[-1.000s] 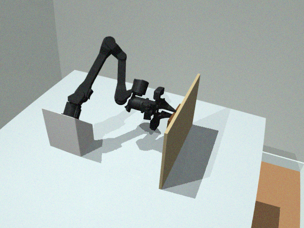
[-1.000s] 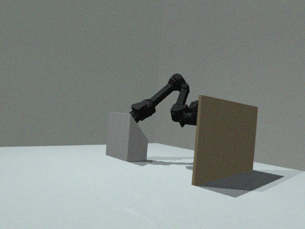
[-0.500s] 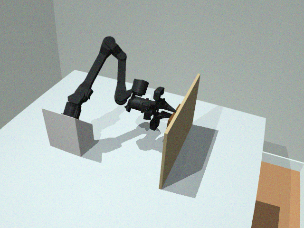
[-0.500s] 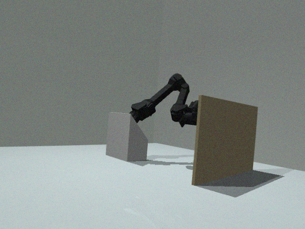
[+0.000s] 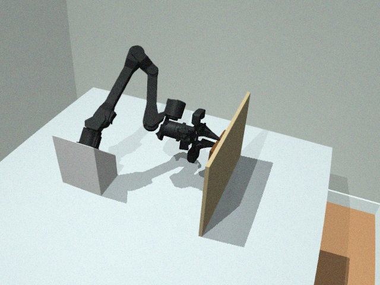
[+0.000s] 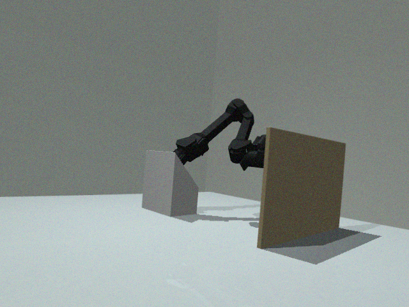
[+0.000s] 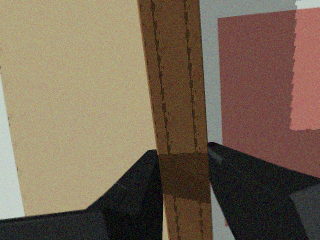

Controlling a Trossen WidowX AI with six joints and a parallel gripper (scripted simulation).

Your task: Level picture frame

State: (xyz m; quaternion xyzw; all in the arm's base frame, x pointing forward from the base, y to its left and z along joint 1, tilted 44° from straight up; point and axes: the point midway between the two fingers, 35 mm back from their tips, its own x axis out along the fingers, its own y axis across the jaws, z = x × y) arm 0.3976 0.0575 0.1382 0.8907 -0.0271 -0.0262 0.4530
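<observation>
My gripper tip is now 5 cm above the picture frame, 1 cm to the left of it and 1 cm short of it. Also, from my gripper tip: tan wall board: 7 cm below, 2 cm ahead, 1 cm to the left.
</observation>
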